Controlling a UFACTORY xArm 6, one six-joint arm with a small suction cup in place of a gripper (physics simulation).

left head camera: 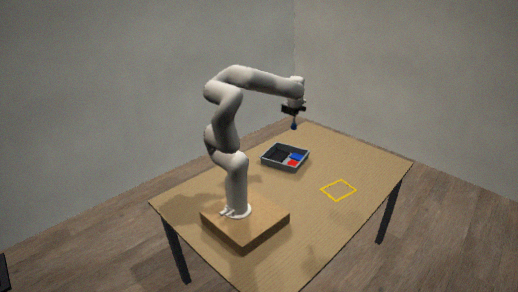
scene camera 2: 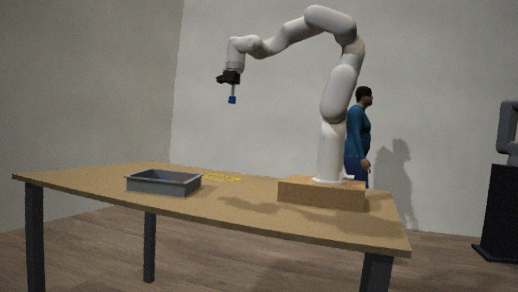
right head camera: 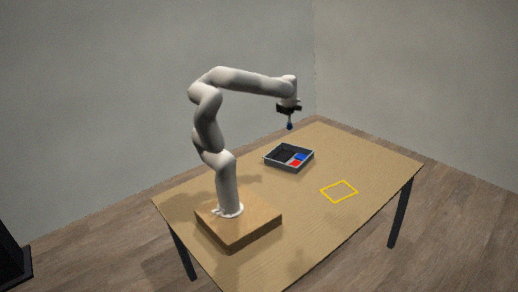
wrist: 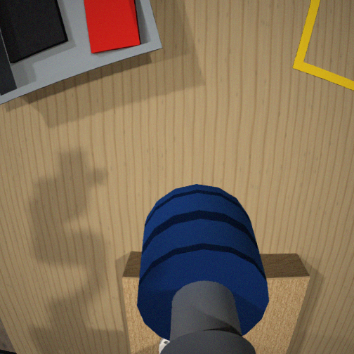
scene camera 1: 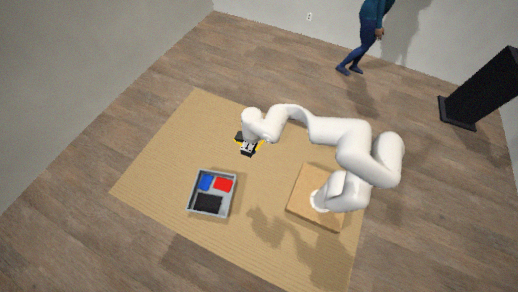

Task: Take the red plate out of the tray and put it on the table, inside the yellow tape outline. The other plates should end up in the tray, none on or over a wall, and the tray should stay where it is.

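Frame: origin at the arm's base, x ahead, y up, z right, level; metres.
Seen in the pictures: hand, its tool point: (left head camera: 293,128) (scene camera 2: 232,103) (right head camera: 289,128); arm's base, origin of its link: (left head camera: 237,210) (scene camera 2: 328,182) (right head camera: 230,209) (scene camera 1: 321,200).
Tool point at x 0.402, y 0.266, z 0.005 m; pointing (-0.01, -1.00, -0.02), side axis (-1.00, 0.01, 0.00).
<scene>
Offsets run from my tool point to a thing's middle. "pt": to the spot under its first point.
The red plate {dx +0.141, dy -0.330, dz -0.103 m} (left head camera: 293,163) (right head camera: 295,163) (scene camera 1: 223,184) (wrist: 113,25) lies in the grey tray {dx +0.168, dy -0.313, dz -0.175 m} (left head camera: 278,166) (right head camera: 281,166) (scene camera 1: 228,202) (scene camera 2: 162,188) (wrist: 80,70), beside a blue plate {dx +0.241, dy -0.330, dz -0.130 m} (left head camera: 296,156) (right head camera: 301,157) (scene camera 1: 205,182) and a larger black plate {dx +0.171, dy -0.330, dz -0.232 m} (scene camera 1: 208,203) (wrist: 34,27). The yellow tape outline {pt dx +0.041, dy -0.337, dz +0.218 m} (left head camera: 328,195) (right head camera: 327,197) (scene camera 2: 222,180) (wrist: 298,64) is on the table, apart from the tray; in scene camera 1 the arm covers most of it. My suction cup (left head camera: 293,127) (right head camera: 289,126) (scene camera 2: 232,100) (wrist: 199,190) hangs high above the table with no plate on it, so it is open.
The arm's base stands on a wooden block (left head camera: 265,231) (right head camera: 255,234) (scene camera 1: 320,220) (scene camera 2: 320,195). A person (scene camera 1: 368,35) (scene camera 2: 358,132) is on the floor beyond the table. A black stand (scene camera 1: 482,90) (scene camera 2: 500,215) is off to the side.
</scene>
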